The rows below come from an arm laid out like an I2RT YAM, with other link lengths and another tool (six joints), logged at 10 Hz.
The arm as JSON. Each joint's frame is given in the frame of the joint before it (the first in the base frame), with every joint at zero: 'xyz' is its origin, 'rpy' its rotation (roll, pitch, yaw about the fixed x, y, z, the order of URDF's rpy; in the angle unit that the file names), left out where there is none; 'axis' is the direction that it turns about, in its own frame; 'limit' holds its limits. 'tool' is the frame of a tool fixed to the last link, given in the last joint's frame.
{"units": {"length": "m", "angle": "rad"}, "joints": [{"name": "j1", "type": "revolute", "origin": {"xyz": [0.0, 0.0, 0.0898]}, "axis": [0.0, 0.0, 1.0], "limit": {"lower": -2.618, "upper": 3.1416}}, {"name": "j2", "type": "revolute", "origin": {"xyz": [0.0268, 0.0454, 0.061]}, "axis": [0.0, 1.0, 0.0], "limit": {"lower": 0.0, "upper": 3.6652}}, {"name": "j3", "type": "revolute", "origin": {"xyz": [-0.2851, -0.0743, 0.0]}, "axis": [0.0, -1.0, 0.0], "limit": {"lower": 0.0, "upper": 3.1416}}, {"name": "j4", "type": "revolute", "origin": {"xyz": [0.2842, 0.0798, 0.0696]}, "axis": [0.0, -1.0, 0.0], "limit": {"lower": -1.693, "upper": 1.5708}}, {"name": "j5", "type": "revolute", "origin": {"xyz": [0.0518, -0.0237, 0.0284]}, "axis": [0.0, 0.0, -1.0], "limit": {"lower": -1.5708, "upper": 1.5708}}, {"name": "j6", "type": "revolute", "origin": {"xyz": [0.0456, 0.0, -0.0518]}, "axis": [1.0, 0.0, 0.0], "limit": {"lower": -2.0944, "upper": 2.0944}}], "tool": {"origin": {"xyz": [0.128, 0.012, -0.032], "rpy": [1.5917, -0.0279, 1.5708]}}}
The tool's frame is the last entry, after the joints.
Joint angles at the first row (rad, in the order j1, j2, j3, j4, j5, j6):
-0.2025 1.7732 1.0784 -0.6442 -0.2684 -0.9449
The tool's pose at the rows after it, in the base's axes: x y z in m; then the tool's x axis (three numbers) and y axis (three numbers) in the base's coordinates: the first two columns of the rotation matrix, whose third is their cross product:
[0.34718 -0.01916 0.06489 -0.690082 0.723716 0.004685 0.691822 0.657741 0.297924]
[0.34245 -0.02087 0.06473 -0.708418 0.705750 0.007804 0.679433 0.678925 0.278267]
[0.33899 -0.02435 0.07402 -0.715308 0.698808 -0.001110 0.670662 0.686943 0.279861]
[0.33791 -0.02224 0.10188 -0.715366 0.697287 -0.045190 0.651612 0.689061 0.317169]
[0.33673 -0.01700 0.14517 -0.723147 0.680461 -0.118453 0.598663 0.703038 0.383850]
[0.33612 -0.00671 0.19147 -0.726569 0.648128 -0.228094 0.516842 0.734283 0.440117]
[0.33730 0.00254 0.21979 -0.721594 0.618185 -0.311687 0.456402 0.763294 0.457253]
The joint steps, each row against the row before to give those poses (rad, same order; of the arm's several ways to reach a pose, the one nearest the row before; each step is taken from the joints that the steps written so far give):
-0.0091 0.0307 0.0123 -0.0308 0.0000 -0.0307
-0.0001 0.0001 0.0000 -0.0214 0.0107 -0.0292
-0.0106 -0.0291 -0.0001 -0.0260 0.0000 -0.0213
-0.0001 -0.0888 0.0001 -0.0306 -0.0107 -0.0001
0.0000 -0.1269 0.0138 -0.0445 -0.0306 -0.0167
0.0259 -0.1289 0.0230 -0.0232 -0.0093 -0.0110
0.0384 -0.0679 0.0229 0.0000 0.0198 0.0001

